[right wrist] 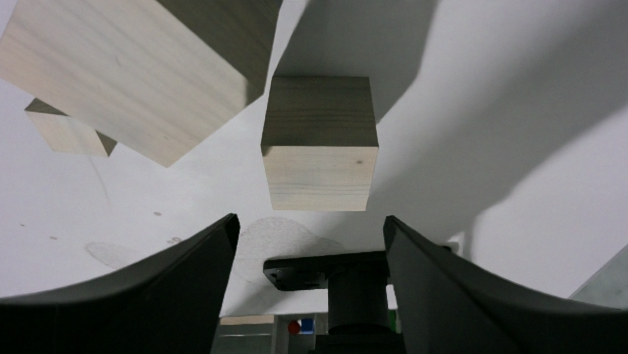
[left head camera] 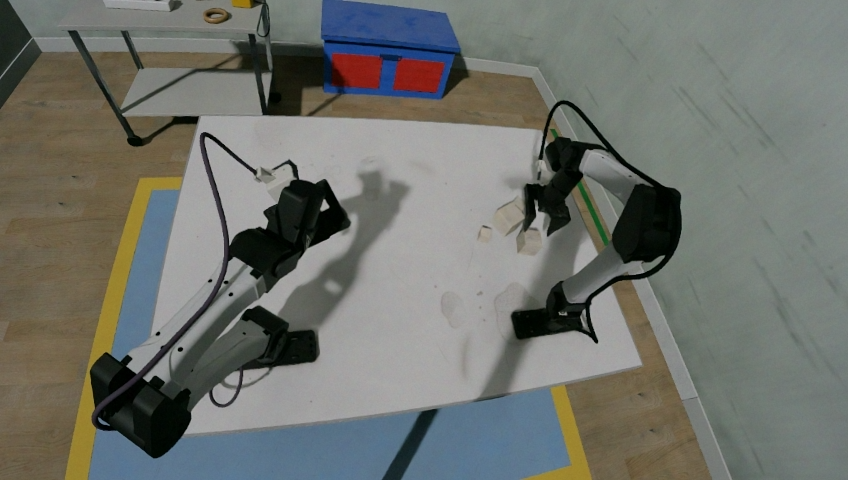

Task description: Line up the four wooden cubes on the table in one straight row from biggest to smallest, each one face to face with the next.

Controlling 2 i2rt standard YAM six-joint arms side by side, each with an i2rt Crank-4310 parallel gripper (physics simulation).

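Seen in the pictures: left gripper, between the fingertips: (left head camera: 327, 221); right gripper, between the fingertips: (right wrist: 311, 219) (left head camera: 535, 233); left arm's base, origin of its link: (left head camera: 268, 351); right arm's base, origin of its link: (right wrist: 355, 266) (left head camera: 546, 321).
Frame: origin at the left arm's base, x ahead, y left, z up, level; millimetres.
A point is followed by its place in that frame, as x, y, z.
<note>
The biggest cube in view (left head camera: 508, 216) {270, -637, 61} (right wrist: 135, 75) {281, -656, 62} sits on the table, turned at an angle. A mid-sized cube (left head camera: 529, 242) {188, -679, 52} (right wrist: 320, 177) {205, -697, 52} sits close beside it, with a narrow gap between them in the right wrist view. The smallest one in view (left head camera: 484, 233) {239, -565, 29} (right wrist: 70, 132) {244, -573, 29} lies apart on the other side of the biggest cube. A fourth cube does not show. My right gripper (left head camera: 537, 230) {203, -693, 74} (right wrist: 311, 219) {203, -693, 74} is open above the mid-sized cube, its fingers apart and empty. My left gripper (left head camera: 345, 224) hangs over the left part of the table, far from the cubes; its finger gap is unclear.
The white table (left head camera: 404, 333) {3, -301, 0} carries both arm bases, the left one (left head camera: 297, 346) {1, -62, 10} and the right one (left head camera: 529, 324) {-25, -620, 10}. A grey side table (left head camera: 148, 20) and a blue chest with red panels (left head camera: 389, 26) stand beyond the back edge. A wall (left head camera: 743, 208) rises at the right.
</note>
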